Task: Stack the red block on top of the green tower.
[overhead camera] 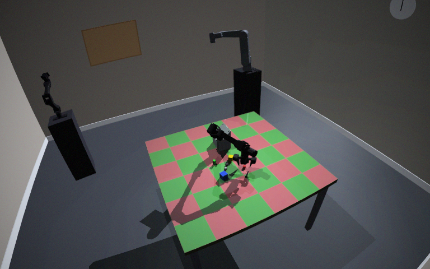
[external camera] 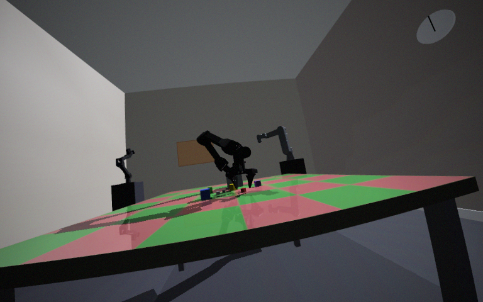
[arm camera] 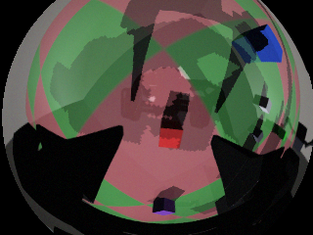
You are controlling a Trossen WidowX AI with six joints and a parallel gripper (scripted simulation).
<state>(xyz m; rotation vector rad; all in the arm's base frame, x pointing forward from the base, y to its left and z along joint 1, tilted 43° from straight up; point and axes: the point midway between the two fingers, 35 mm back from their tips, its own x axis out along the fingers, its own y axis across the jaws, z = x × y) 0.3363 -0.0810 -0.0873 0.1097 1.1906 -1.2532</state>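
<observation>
Now: gripper tip 1 cm above the red block. From my gripper tip the other things lie so: yellow block: 15 cm behind, 3 cm to the right; purple block: 13 cm to the left, 13 cm behind; tiny white cube: 13 cm to the right, 8 cm behind, 1 cm below.
</observation>
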